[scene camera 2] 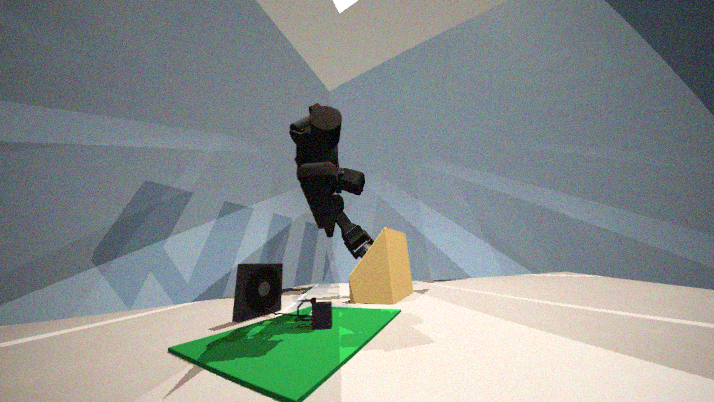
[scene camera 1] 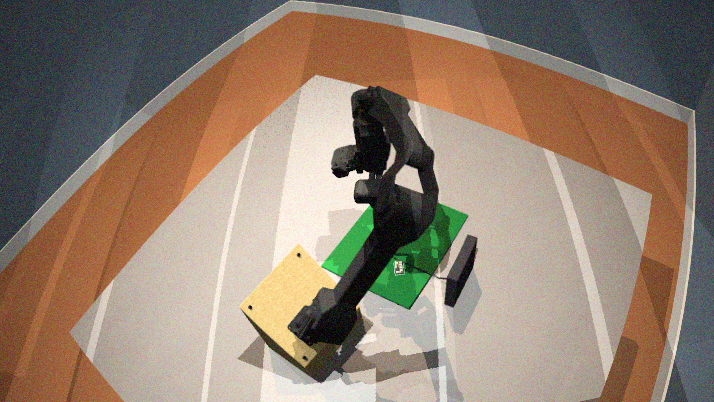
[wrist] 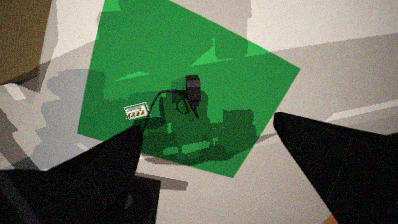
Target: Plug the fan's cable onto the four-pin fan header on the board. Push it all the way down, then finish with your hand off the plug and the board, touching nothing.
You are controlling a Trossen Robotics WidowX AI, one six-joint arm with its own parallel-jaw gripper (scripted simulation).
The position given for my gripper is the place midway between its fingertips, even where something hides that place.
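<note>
Visible: a green board (scene camera 2: 284,351) (wrist: 135,56) and a black fan (scene camera 2: 258,286). My gripper (scene camera 2: 326,233) (scene camera 1: 377,192) (wrist: 209,125) is open and holds nothing.
</note>
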